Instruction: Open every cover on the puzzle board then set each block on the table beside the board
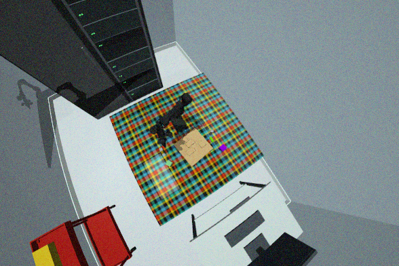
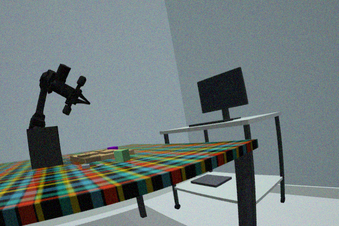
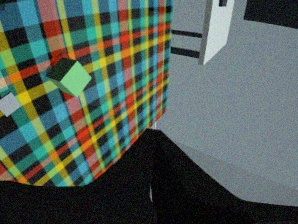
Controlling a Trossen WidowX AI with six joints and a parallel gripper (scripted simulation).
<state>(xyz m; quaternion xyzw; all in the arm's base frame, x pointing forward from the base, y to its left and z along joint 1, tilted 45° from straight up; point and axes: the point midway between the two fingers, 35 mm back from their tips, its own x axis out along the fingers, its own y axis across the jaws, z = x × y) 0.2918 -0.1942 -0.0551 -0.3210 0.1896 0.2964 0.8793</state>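
My gripper tip is now 4 cm short of the bright green block, 46 cm to the right of it and 26 cm above it. Also, from my gripper tip: purple block (17 cm ahead, 53 cm to the left, 26 cm below); then grey piece (6 cm behind, 7 cm to the right, 26 cm below); then pale green block (11 cm ahead, 4 cm to the right, 25 cm below).
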